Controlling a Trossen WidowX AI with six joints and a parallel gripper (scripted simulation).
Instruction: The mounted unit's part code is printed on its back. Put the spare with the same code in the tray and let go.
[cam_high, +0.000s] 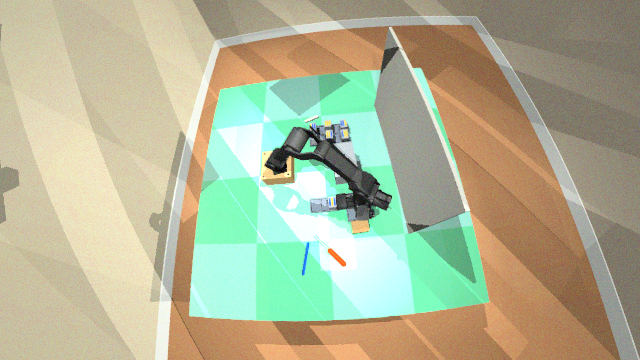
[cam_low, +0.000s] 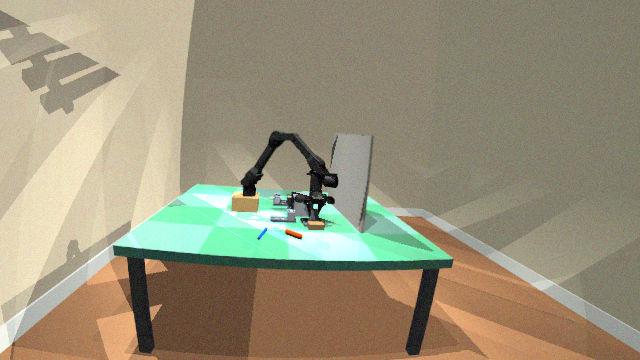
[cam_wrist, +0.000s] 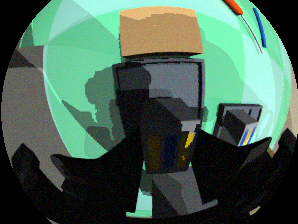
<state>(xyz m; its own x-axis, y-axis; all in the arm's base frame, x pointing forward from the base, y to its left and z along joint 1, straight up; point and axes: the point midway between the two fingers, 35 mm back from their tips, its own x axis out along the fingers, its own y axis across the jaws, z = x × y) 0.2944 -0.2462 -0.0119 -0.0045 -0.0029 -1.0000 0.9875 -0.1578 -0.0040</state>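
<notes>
The dark spare lies 20 mm above my gripper tip. Round my gripper tip: tray (30 mm below); then orange block (20 mm behind, 90 mm to the right, 20 mm below); then grey mounted unit (10 mm behind, 210 mm to the left, 20 mm above).
</notes>
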